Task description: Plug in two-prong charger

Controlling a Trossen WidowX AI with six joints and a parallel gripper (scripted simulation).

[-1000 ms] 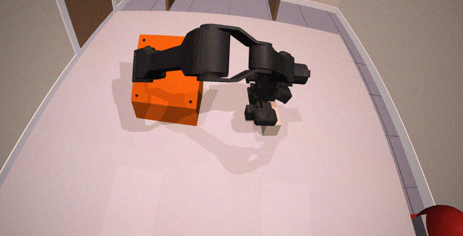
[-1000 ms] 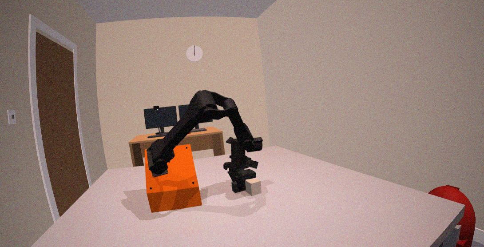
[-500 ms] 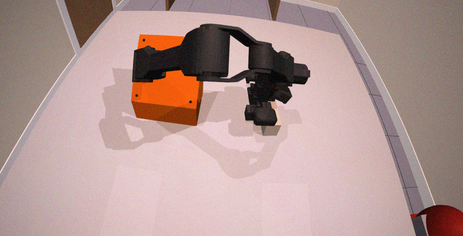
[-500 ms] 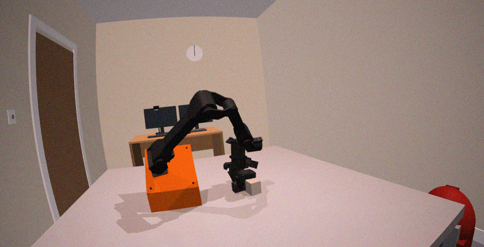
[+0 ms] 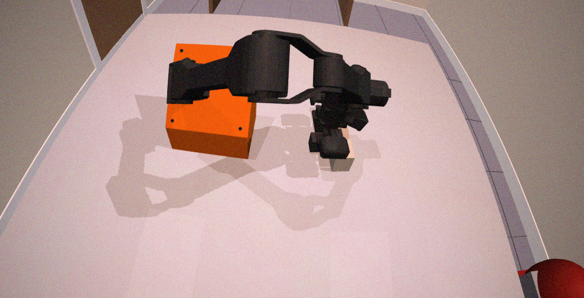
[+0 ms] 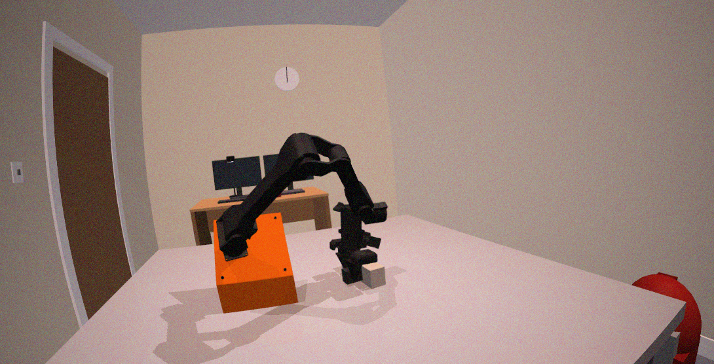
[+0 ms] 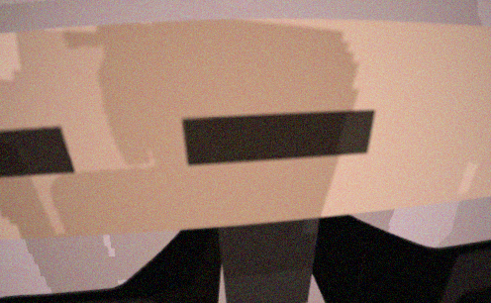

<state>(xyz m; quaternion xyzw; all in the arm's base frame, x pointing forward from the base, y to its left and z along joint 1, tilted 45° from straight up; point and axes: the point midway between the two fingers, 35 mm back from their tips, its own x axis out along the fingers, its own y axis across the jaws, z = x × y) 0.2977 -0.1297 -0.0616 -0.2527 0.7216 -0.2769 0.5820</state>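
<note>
Now: gripper tip 2 cm short of the two-prong charger and 1 cm below it.
</note>
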